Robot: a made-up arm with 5 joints.
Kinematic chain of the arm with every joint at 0, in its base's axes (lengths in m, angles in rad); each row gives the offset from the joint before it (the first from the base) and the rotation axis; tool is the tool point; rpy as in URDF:
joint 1: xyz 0 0 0.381 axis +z
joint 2: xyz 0 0 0 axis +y
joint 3: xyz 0.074 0 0.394 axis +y
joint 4: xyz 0.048 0 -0.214 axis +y
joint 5: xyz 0.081 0 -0.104 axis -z
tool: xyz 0 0 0 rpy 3.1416 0 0
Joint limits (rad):
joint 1: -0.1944..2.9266
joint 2: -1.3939..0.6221
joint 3: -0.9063..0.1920
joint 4: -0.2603..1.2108
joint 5: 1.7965..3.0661
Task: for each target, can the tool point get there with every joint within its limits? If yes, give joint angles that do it. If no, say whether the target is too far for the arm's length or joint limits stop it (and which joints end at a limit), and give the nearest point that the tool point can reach.
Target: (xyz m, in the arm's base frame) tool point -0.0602 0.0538 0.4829
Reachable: yes | joints 2.4116 -0.5376 0.1055 0.3858 2.4782
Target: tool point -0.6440 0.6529 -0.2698
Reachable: no: too far | nearest point -0.3315 0.3360 0.3585 | short by 0.770 m
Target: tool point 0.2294 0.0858 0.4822
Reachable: yes | joints 0.3581 0.0130 -0.5383 1.0582 2.3639
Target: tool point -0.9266 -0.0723 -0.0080
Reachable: no: too far | nearest point -0.4796 0.1047 0.3748 | short by 0.615 m
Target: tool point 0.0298 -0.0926 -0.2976
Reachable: no: joint limits stop it (at a limit: joint 1, joint 2) | nearest point 0.1995 -0.0393 0.3177 | short by 0.641 m
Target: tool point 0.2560 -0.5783 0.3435
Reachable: no: joint limits stop it (at a limit: joint 1) | nearest point 0.3561 -0.0701 0.3435 | short by 0.518 m
